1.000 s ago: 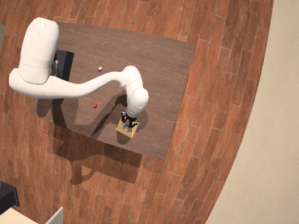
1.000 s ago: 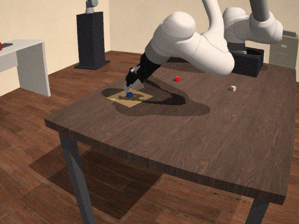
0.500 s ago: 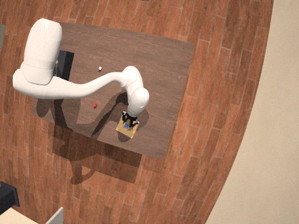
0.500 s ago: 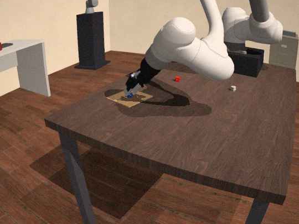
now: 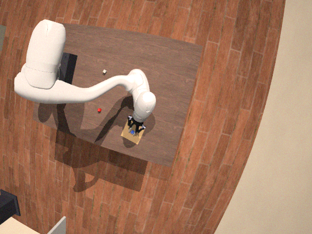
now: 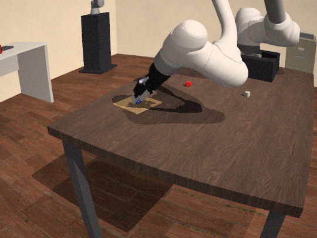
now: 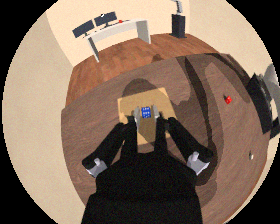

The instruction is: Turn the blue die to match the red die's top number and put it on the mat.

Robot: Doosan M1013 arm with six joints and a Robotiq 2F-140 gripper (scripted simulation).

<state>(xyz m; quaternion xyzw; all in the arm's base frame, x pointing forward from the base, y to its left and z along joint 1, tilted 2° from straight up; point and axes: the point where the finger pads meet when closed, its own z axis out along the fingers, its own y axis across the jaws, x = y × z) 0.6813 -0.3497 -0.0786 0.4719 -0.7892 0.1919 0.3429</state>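
The blue die lies 3 cm below my hand, 2 cm to the right of it and 1 cm behind it. Also, from my hand: white die: 39 cm to the left, 26 cm behind, 3 cm below; tan mat: 4 cm below, 2 cm to the right, 1 cm behind; red die: 28 cm behind, 11 cm to the left, 3 cm below.
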